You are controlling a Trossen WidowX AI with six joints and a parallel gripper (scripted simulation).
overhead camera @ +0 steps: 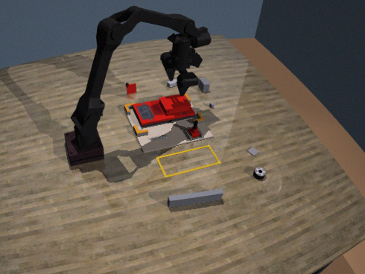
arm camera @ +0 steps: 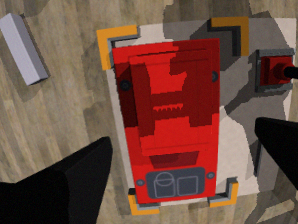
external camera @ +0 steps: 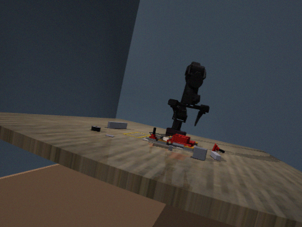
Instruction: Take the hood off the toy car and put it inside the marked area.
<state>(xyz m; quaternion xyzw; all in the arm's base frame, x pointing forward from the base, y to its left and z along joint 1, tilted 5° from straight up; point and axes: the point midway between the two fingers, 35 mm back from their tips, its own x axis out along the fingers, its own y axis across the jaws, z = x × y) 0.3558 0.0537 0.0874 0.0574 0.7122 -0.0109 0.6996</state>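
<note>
The red hood panel is 7 cm below my gripper tip. Round my gripper tip: beige plate (4 cm behind, 3 cm to the right, 9 cm below); then black wheel (11 cm ahead, 38 cm to the right, 10 cm below); then grey tile (15 cm ahead, 29 cm to the right, 10 cm below).
</note>
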